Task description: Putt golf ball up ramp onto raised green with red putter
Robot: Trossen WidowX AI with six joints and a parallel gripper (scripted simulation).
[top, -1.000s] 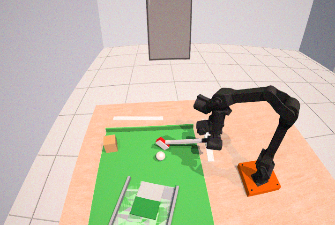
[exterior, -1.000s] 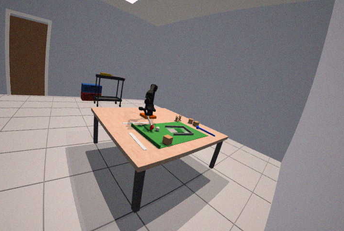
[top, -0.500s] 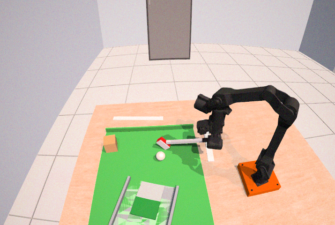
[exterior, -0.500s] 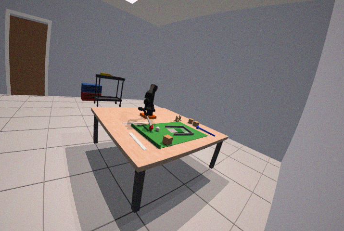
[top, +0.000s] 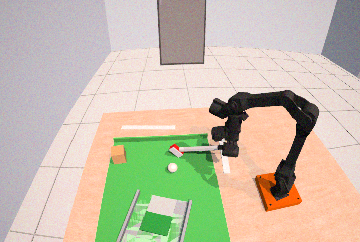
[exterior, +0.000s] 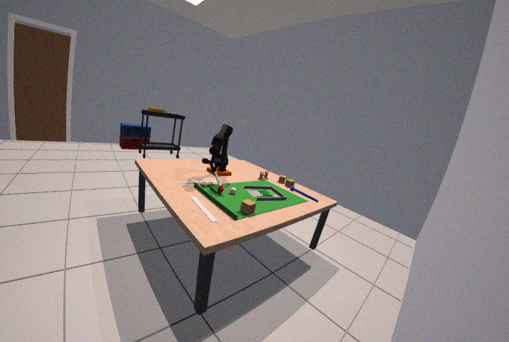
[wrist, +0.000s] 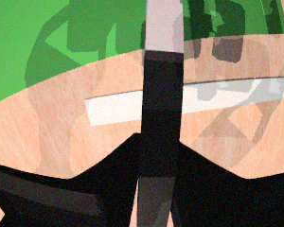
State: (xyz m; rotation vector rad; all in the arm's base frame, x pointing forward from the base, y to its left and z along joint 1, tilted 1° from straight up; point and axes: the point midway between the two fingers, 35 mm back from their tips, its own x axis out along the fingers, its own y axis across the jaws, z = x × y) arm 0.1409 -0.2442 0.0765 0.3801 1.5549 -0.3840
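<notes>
Right now the red putter is 11 cm ahead of my gripper tip and 5 cm to the right of it. Also, from my gripper tip: white golf ball (24 cm ahead, 2 cm to the right, 5 cm below); then green mat (33 cm ahead, 12 cm to the left, 7 cm below); then tan stand (13 cm ahead, 54 cm to the left, 4 cm below).
</notes>
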